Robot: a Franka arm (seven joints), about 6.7 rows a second.
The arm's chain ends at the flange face. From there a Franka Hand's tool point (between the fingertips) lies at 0.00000 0.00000 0.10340 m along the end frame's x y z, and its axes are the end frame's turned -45 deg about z.
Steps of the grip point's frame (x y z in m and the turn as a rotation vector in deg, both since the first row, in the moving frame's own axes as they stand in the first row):
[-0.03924, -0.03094, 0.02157, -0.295, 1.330, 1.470]
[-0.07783, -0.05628, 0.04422, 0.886, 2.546, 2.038]
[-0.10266, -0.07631, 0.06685, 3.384, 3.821, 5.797]
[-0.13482, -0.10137, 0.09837, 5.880, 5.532, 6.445]
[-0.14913, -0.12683, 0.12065, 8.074, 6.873, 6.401]
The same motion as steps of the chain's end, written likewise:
[-0.05171, 0.00716, 0.02160, 0.732, 1.149, 1.470]
[-0.09703, 0.01958, 0.04433, 2.427, 1.174, 2.038]
[-0.12757, 0.02777, 0.06726, 5.095, 0.309, 5.797]
[-0.16739, 0.03816, 0.09939, 8.070, -0.246, 6.445]
[-0.19467, 0.03478, 0.12241, 10.569, -0.849, 6.401]

